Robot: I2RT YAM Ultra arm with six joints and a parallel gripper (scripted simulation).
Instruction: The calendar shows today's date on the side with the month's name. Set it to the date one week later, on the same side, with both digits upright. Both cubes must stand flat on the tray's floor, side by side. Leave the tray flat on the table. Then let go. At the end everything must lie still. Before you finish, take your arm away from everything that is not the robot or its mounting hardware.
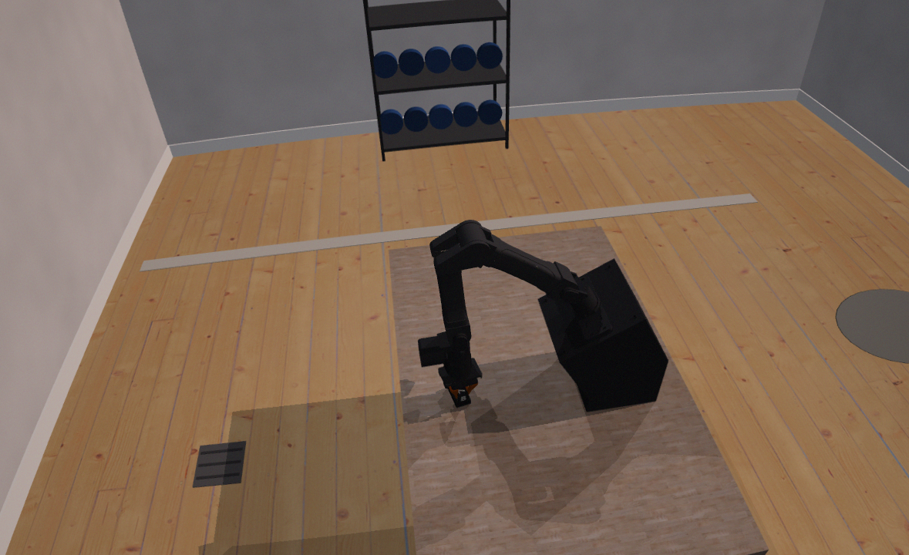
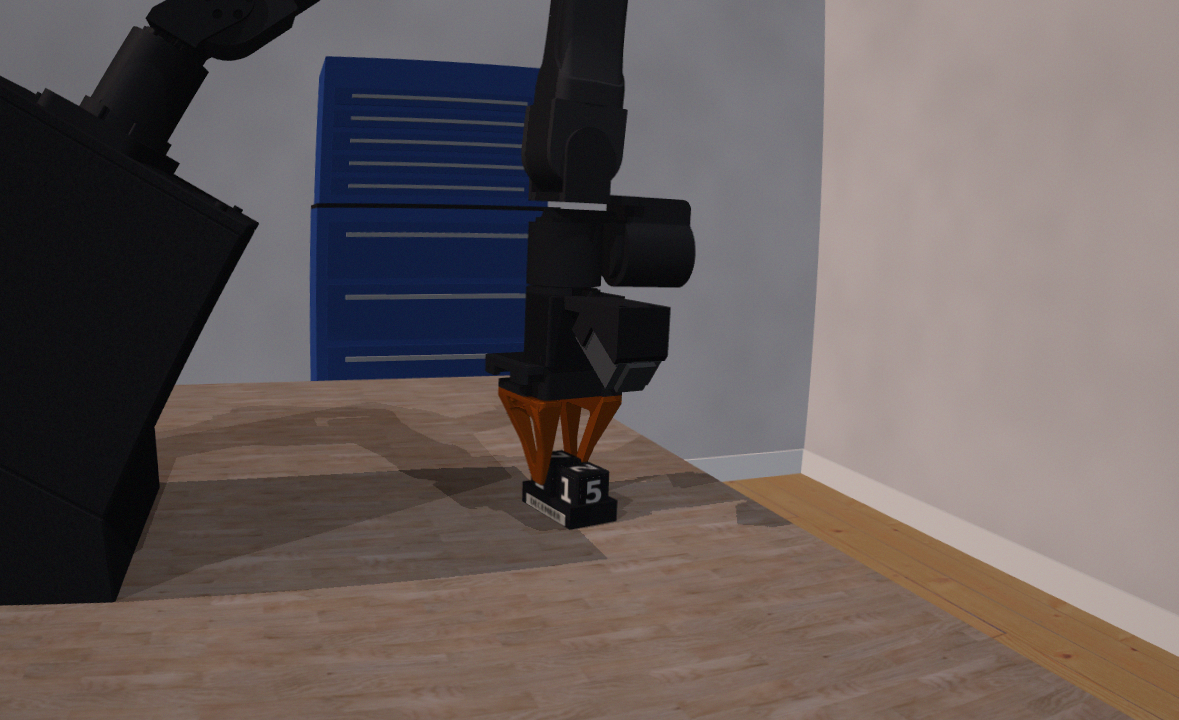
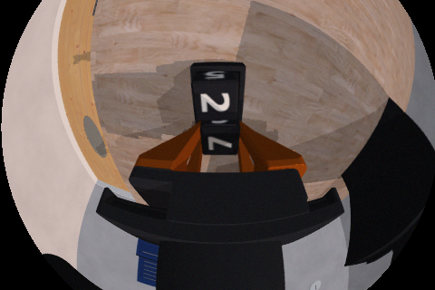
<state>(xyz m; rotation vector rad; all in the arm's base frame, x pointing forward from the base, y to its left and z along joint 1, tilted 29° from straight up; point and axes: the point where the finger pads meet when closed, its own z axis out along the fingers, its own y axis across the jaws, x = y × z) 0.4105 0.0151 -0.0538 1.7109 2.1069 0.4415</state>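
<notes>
Right now the black tray is 2 cm to the right of my hand and 2 cm below it.
</notes>
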